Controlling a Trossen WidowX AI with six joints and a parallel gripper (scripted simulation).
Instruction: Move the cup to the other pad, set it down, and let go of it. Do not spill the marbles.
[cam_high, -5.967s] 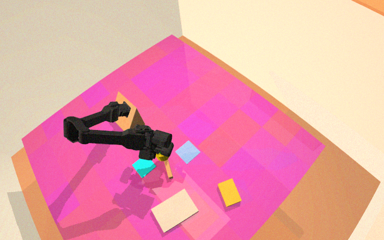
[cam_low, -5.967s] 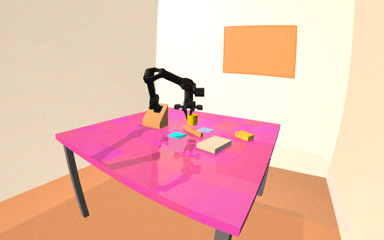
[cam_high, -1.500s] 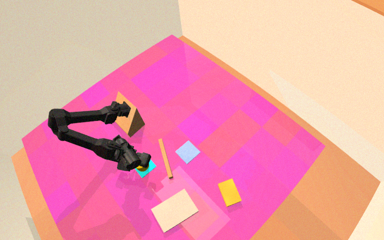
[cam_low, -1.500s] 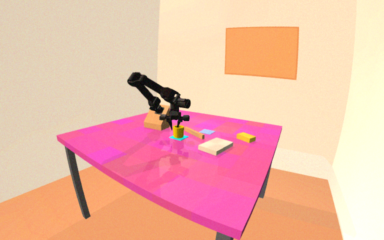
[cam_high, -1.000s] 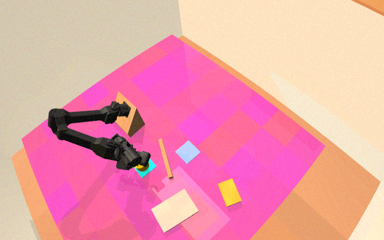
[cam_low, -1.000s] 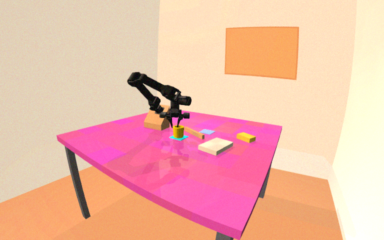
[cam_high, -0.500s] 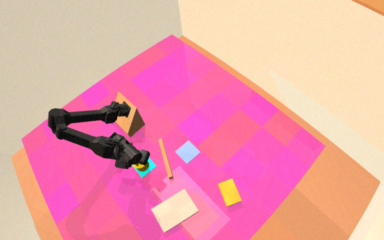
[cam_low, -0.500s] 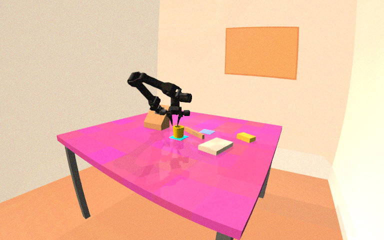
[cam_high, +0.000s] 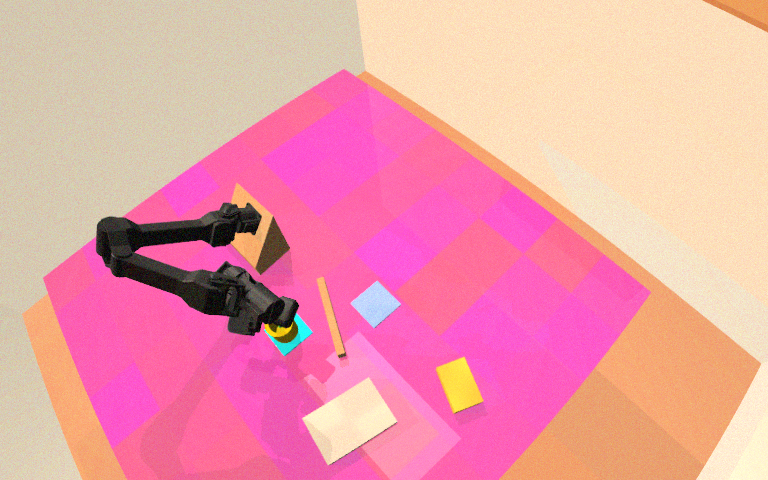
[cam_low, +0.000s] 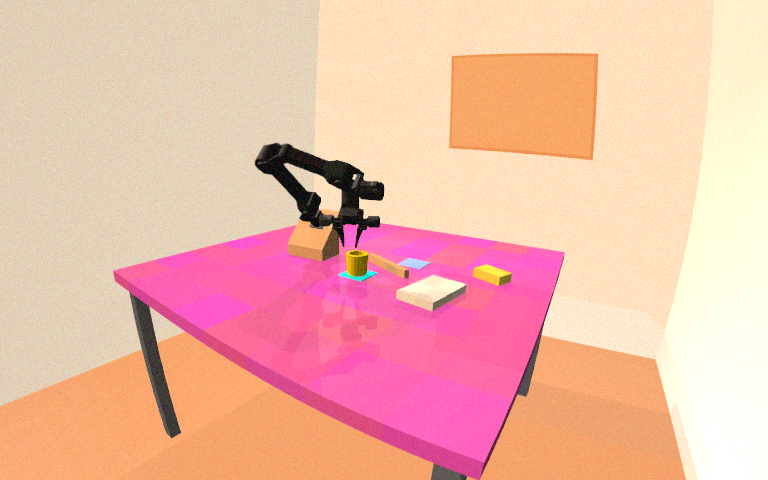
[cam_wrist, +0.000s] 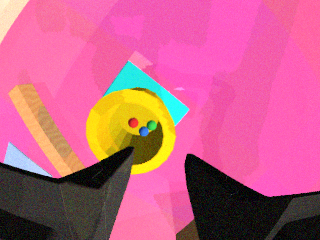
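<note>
Now: gripper tip 20 mm short of the yellow cup, 10 mm to the right of it and 50 mm above it. The rest, counted from my gripper tip: wooden stick: 80 mm ahead, 110 mm to the left, 80 mm below; then cyan pad: 30 mm ahead, 10 mm to the left, 100 mm below; then beige slab: 300 mm ahead, 30 mm to the right, 80 mm below.
</note>
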